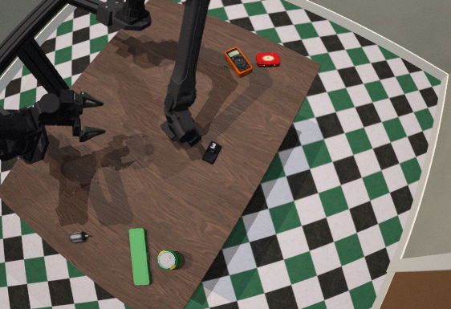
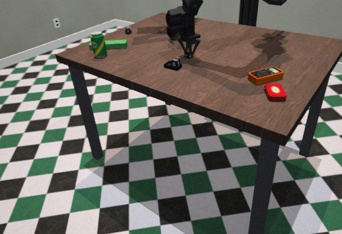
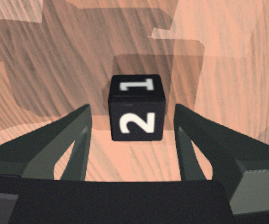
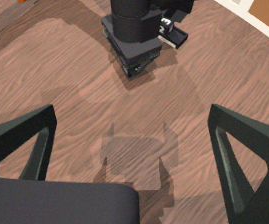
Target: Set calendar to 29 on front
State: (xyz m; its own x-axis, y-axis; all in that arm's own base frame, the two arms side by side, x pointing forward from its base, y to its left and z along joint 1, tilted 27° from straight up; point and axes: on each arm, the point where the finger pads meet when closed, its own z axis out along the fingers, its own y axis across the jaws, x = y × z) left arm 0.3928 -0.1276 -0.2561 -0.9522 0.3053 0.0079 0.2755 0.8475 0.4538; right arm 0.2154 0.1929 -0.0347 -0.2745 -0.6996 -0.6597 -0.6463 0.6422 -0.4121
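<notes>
The black cube lies 13 cm ahead of my left hand and 2 cm to the left of it. Round my left hand: black calendar tray (13 cm ahead, 2 cm below); then green case (12 cm ahead, 45 cm to the right, 1 cm below); then red box (13 cm ahead, 45 cm to the left, 1 cm below).
</notes>
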